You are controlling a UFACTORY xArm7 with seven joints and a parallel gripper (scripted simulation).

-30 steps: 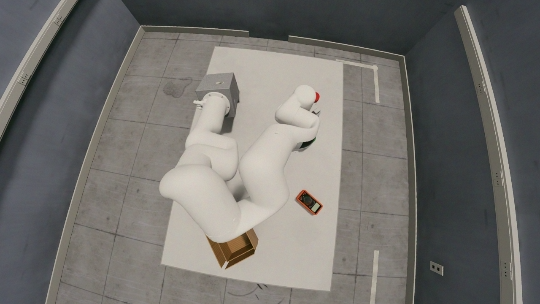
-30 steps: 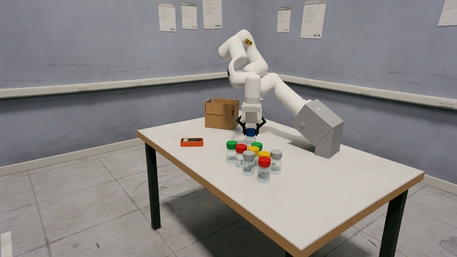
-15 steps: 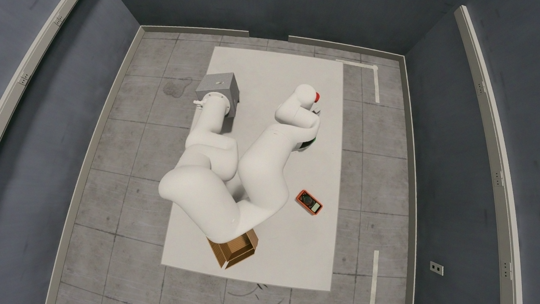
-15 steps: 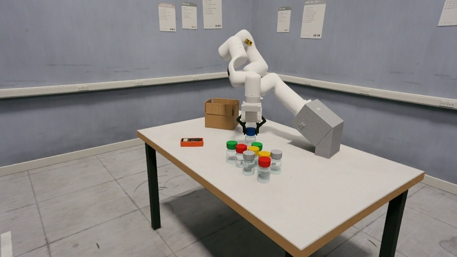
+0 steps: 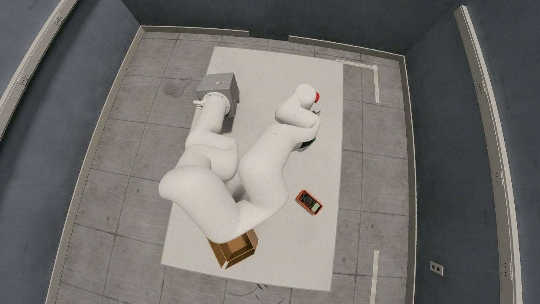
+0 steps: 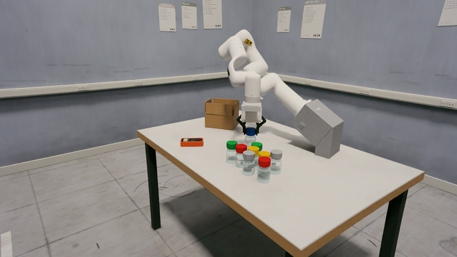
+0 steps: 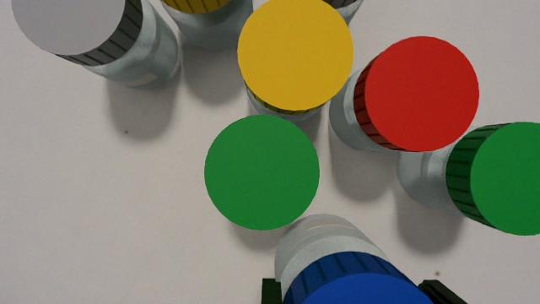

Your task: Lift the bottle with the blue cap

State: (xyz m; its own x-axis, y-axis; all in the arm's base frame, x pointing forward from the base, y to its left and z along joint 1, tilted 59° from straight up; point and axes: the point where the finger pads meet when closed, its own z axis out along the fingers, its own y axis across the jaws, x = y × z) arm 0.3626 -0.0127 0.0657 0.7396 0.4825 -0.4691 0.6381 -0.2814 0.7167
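Now: hand 5 cm above the blue-capped bottle. Round my hand: orange multimeter 35 cm to the right, 14 cm below, 12 cm ahead.
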